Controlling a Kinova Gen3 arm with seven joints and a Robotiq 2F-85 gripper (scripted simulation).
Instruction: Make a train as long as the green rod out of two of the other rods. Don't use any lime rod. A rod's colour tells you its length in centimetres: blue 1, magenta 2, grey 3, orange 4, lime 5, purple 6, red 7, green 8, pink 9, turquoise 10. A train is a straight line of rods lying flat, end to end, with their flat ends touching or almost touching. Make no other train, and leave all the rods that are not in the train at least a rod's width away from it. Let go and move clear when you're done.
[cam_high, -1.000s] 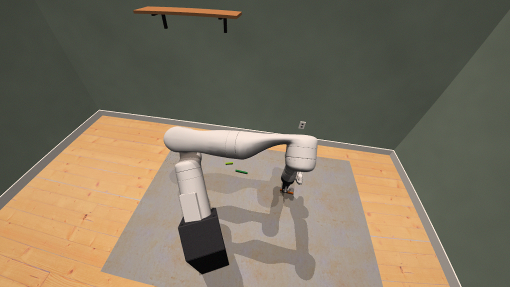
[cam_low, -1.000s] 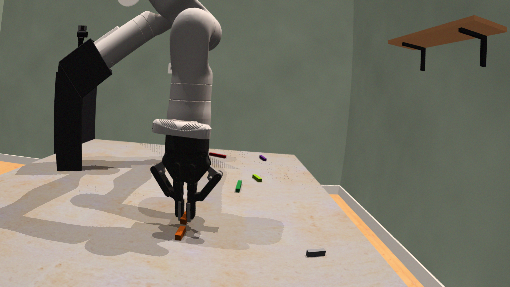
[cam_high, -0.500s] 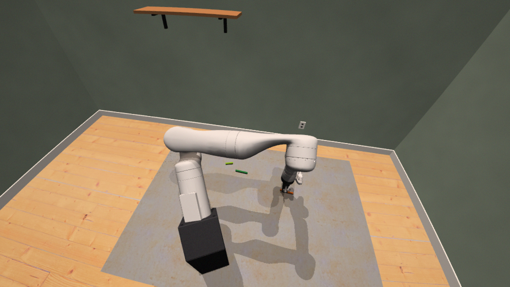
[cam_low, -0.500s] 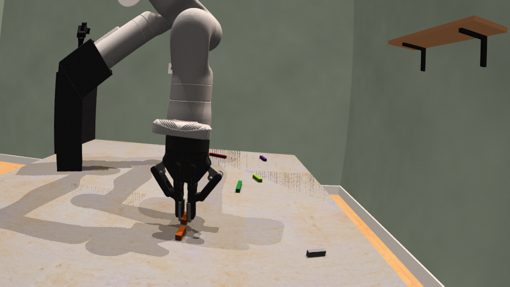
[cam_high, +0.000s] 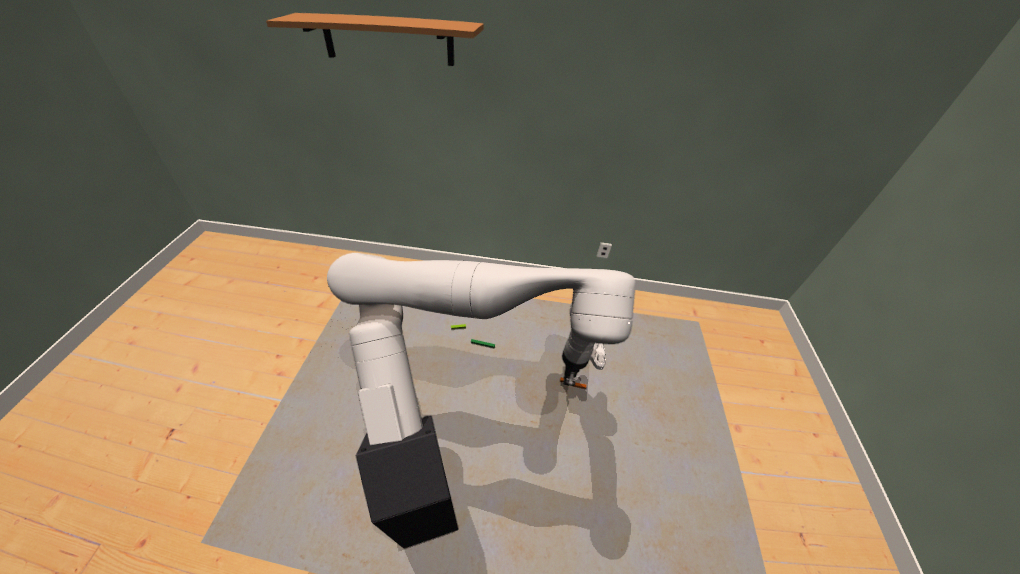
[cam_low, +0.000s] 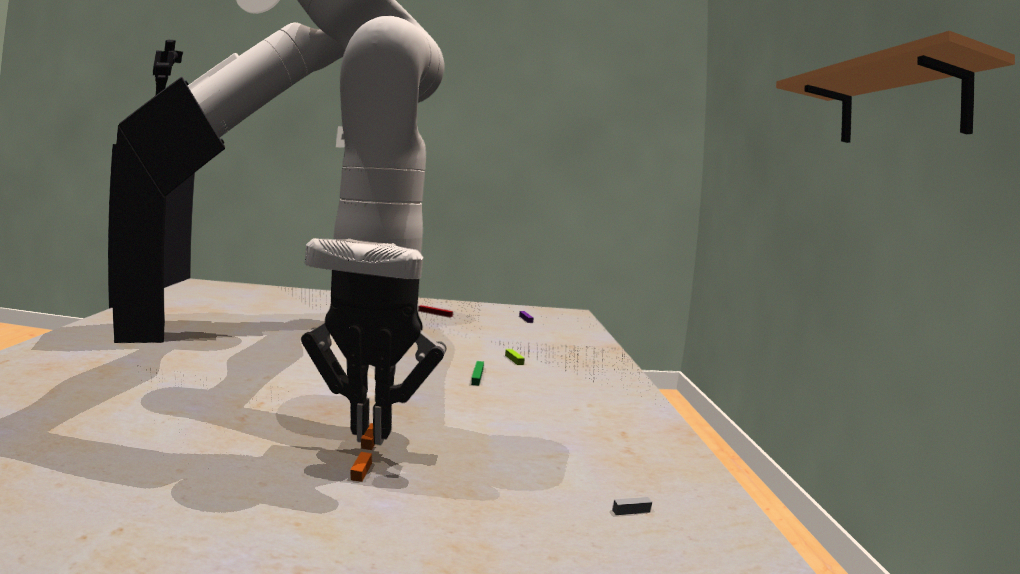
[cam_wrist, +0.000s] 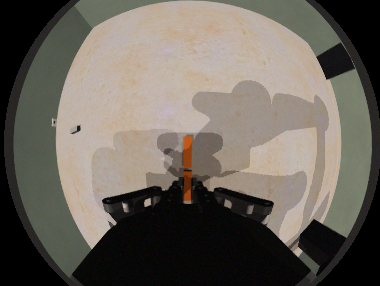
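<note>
Right now the orange rod is 40 mm to the right of my hand and 30 mm below it. Also, from my hand: green rod (50 mm ahead, 290 mm to the left, 30 mm below); then lime rod (90 mm ahead, 390 mm to the left, 30 mm below); then grey rod (230 mm ahead, 50 mm to the right, 30 mm below).
</note>
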